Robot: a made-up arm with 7 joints. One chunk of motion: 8 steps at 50 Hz.
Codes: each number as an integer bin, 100 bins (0 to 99) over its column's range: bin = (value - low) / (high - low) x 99, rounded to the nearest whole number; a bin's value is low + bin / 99 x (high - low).
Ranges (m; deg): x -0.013..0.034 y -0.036..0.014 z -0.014..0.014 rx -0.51..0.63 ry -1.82..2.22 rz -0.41..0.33
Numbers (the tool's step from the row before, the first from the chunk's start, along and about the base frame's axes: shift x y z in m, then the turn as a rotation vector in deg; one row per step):
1: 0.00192 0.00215 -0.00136 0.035 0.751 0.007
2: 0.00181 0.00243 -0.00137 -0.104 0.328 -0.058
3: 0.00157 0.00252 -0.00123 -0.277 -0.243 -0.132
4: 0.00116 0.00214 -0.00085 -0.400 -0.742 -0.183
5: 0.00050 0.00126 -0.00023 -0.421 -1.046 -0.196
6: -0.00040 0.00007 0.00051 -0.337 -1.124 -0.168
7: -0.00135 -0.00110 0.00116 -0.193 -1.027 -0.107
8: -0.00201 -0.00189 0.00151 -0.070 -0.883 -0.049
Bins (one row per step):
1: 31 76 45 47 63 56
2: 31 76 45 35 53 47
3: 31 76 45 20 39 37
4: 30 76 46 10 26 30
5: 28 74 49 8 19 29
6: 27 71 51 15 17 32
7: 25 69 54 28 19 41
8: 23 68 55 38 23 48

